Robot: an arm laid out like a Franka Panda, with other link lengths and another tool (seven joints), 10 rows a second.
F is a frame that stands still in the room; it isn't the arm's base.
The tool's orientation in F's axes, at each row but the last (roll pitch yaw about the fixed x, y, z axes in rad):
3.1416, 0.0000, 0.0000
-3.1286, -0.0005, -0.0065
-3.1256, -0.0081, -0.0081
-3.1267, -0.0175, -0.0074
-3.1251, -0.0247, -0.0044
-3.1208, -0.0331, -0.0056
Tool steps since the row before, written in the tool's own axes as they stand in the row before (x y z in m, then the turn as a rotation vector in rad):
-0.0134, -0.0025, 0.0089, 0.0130, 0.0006, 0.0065
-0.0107, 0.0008, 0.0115, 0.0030, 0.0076, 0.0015
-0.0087, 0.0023, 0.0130, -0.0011, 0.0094, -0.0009
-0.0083, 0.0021, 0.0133, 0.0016, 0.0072, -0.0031
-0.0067, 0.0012, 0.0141, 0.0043, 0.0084, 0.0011
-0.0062, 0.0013, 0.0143, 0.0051, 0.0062, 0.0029
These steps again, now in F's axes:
-0.0134, 0.0025, -0.0089, 0.0130, -0.0006, -0.0065
-0.0107, -0.0006, -0.0115, 0.0030, -0.0076, -0.0016
-0.0086, -0.0020, -0.0131, -0.0012, -0.0094, 0.0007
-0.0081, -0.0018, -0.0135, 0.0015, -0.0073, 0.0030
-0.0064, -0.0009, -0.0143, 0.0043, -0.0084, -0.0011
-0.0057, -0.0010, -0.0145, 0.0052, -0.0062, -0.0029

